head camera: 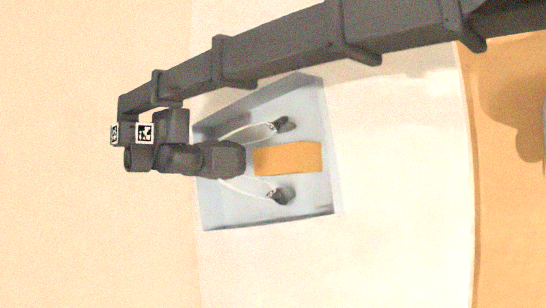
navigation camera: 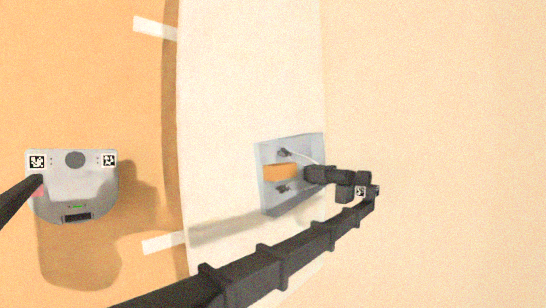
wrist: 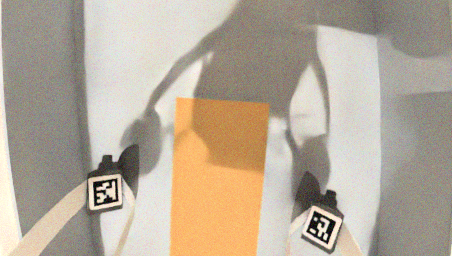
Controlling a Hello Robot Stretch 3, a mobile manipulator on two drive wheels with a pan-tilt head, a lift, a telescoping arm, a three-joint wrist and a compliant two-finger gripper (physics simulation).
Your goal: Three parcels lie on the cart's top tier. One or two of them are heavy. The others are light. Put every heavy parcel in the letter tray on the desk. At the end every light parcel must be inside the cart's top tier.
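Frame: origin at the robot's base, x ahead, y left, z up, level; metres.
Where they show: robot's base at its link origin: (navigation camera: 75, 159).
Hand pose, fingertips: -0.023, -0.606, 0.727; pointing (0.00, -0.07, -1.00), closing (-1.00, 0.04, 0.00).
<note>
Each offset is from my fingertips to the top centre of the thing, as dx, dy, dz. Level surfaces: height alone.
An orange parcel {-0.001, +0.008, +0.048} (head camera: 289, 159) (navigation camera: 280, 172) (wrist: 218, 200) lies in the pale blue-grey letter tray {+0.003, -0.075, +0.063} (head camera: 305, 200) (navigation camera: 265, 197) (wrist: 405, 150) on the desk. My gripper (head camera: 284, 160) (navigation camera: 283, 170) (wrist: 218, 177) is open, low in the tray, with one finger on each side of the parcel. In the wrist view a gap shows between each fingertip and the parcel. The near end of the parcel runs out of the wrist view. The cart and the other parcels do not show in these views.
The tray stands on the cream desk {dz -0.006} (head camera: 400, 200) (navigation camera: 240, 75), its walls close around the fingers. The arm (head camera: 280, 50) (navigation camera: 300, 250) reaches over the desk. My grey base (navigation camera: 75, 185) stands on the orange floor beyond the desk's front edge.
</note>
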